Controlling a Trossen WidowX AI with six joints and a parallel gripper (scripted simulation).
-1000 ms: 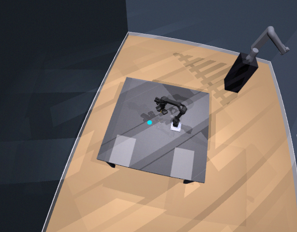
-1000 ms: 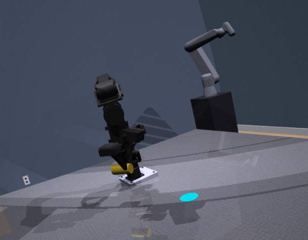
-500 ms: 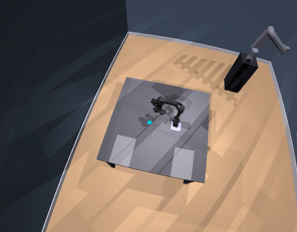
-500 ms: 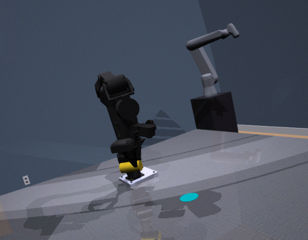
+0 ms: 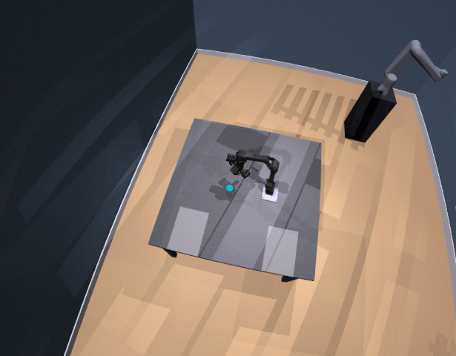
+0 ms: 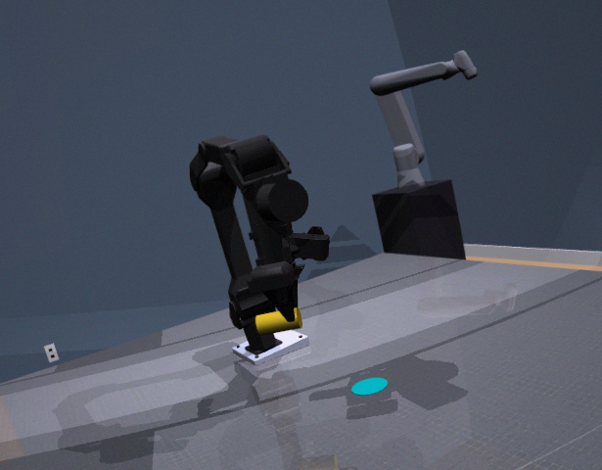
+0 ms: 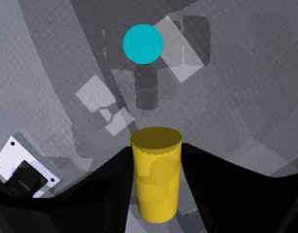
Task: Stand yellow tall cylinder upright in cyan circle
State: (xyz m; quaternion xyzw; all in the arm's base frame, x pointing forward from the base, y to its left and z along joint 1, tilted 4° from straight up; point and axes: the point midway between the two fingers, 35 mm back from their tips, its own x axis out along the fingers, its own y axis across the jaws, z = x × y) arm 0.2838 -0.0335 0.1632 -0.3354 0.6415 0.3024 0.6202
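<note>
My gripper tip is now 14 cm above the cyan circle, 8 cm to the right of it and 5 cm short of it. The rest, counted from my gripper tip: yellow tall cylinder (2 cm to the right, 1 cm behind).
</note>
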